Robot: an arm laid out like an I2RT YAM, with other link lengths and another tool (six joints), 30 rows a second.
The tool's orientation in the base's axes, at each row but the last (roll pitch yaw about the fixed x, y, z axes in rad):
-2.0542, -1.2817, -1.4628
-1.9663, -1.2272, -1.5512
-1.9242, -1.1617, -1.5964
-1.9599, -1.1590, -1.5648
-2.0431, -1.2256, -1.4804
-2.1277, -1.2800, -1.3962
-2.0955, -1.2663, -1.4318
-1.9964, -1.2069, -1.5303
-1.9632, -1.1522, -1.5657
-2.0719, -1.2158, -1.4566
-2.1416, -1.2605, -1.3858
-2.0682, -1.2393, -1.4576
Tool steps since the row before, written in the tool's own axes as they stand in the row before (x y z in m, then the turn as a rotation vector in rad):
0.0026, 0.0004, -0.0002, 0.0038, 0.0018, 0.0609
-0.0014, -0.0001, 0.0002, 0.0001, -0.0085, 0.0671
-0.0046, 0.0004, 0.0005, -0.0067, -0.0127, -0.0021
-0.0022, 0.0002, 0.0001, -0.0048, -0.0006, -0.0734
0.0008, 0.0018, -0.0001, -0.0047, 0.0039, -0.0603
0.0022, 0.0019, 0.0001, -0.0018, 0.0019, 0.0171
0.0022, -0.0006, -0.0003, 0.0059, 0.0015, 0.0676
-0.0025, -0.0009, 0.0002, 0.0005, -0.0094, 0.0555
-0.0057, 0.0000, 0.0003, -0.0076, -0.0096, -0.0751
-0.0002, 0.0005, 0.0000, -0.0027, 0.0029, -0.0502
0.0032, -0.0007, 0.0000, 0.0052, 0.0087, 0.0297
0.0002, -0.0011, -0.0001, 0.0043, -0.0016, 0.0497
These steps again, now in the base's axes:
-0.0003, -0.0010, 0.0024, 0.0560, -0.0238, -0.0049
0.0002, 0.0005, -0.0013, 0.0655, -0.0157, -0.0060
0.0004, 0.0013, -0.0044, 0.0028, 0.0142, -0.0011
0.0000, 0.0007, -0.0021, -0.0679, 0.0275, 0.0070
-0.0007, -0.0018, 0.0002, -0.0574, 0.0190, 0.0037
-0.0005, -0.0024, 0.0016, 0.0150, -0.0072, -0.0048
0.0000, 0.0000, 0.0023, 0.0621, -0.0270, -0.0049
0.0005, 0.0016, -0.0021, 0.0549, -0.0114, -0.0046
0.0003, 0.0022, -0.0053, -0.0659, 0.0371, 0.0083
-0.0002, -0.0004, -0.0003, -0.0475, 0.0159, 0.0050
0.0004, -0.0003, 0.0032, 0.0243, -0.0197, -0.0022
0.0003, 0.0009, 0.0005, 0.0467, -0.0173, -0.0032

